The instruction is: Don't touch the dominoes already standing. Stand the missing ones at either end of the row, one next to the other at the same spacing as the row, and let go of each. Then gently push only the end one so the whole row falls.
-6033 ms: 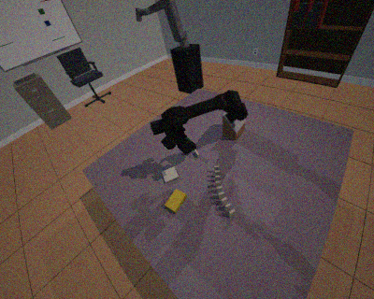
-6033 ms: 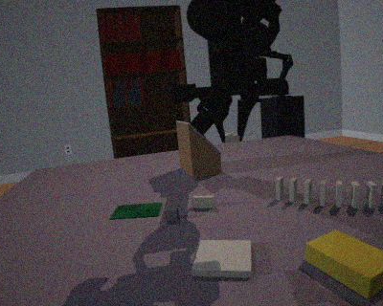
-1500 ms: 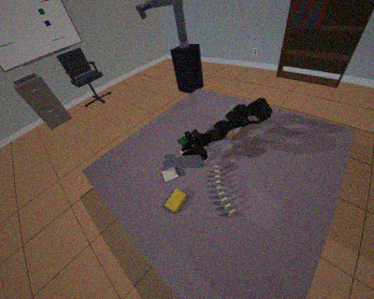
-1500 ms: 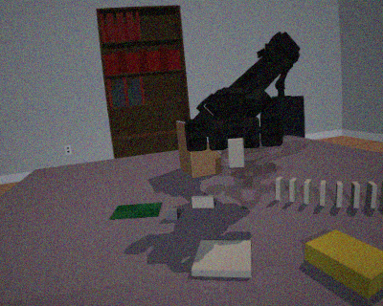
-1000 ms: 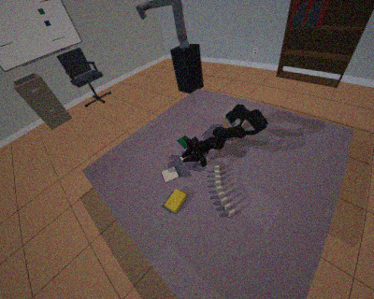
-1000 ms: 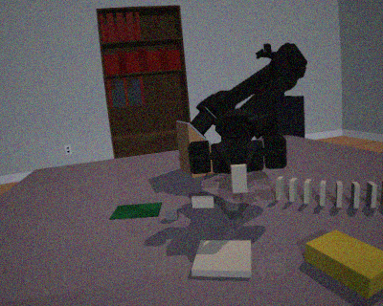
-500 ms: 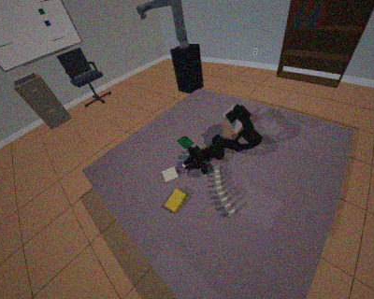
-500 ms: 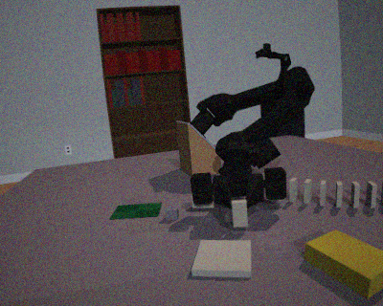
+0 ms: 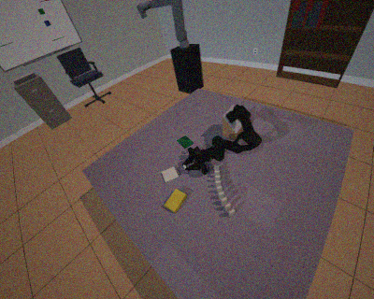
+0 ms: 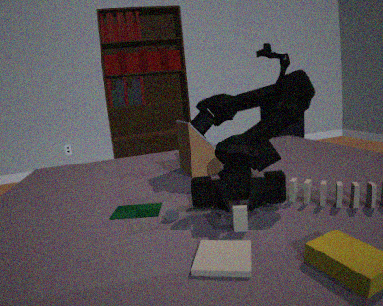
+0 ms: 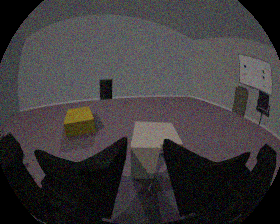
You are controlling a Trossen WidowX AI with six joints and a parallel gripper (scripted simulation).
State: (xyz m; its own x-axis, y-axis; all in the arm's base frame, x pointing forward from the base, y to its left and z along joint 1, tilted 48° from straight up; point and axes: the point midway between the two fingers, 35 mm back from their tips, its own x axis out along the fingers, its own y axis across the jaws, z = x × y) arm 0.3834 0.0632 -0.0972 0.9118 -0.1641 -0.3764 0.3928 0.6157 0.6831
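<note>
My gripper tip is 70 mm short of the flat white tile, 60 mm to the left of it and 40 mm above it. The rest, counted from my gripper tip: flat green tile (190 mm behind, 170 mm to the right, 40 mm below); then yellow block (160 mm ahead, 90 mm to the left, 30 mm below); then small grey piece (110 mm behind, 100 mm to the right, 30 mm below).
</note>
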